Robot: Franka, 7 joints.
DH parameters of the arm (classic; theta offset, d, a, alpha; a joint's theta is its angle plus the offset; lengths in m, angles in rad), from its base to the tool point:
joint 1: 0 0.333 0 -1.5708
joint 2: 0 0 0 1.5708
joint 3: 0 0.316 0.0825 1.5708
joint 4: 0 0 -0.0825 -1.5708
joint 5: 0 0.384 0 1.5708
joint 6: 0 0 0.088 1.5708
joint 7: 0 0.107 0 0
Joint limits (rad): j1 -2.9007..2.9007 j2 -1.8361..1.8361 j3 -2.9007..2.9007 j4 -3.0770..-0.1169 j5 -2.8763..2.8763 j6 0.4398..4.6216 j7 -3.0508..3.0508
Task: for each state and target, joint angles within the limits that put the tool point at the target. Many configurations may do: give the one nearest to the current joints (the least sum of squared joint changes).
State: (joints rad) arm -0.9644 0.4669 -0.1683 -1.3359 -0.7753 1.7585 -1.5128
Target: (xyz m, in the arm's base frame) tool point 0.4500 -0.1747 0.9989
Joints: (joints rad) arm -0.5129 0.0804 0.2357 -0.8272 -0.7929 2.1227 -1.5128
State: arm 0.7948 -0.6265 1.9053 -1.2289 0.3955 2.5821 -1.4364
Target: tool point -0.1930 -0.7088 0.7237
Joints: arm 1.7569 -0.6190 2.3568 -0.9465 0.3765 2.5876 -1.4364
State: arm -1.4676 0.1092 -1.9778 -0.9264 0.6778 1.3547 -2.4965
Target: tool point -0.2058 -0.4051 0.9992
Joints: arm -1.2231 0.4586 -1.8256 -0.5543 0.7828 1.6868 -2.4965
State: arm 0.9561 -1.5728 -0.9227 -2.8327 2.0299 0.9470 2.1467
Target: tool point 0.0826 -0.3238 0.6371
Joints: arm 0.7796 -1.8206 -0.9812 -2.5347 2.1045 0.8769 2.1467
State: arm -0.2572 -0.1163 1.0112 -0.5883 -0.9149 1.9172 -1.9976
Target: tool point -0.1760 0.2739 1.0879
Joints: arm -0.1301 -0.5128 1.1282 -0.5269 -0.8871 1.8291 -1.9976
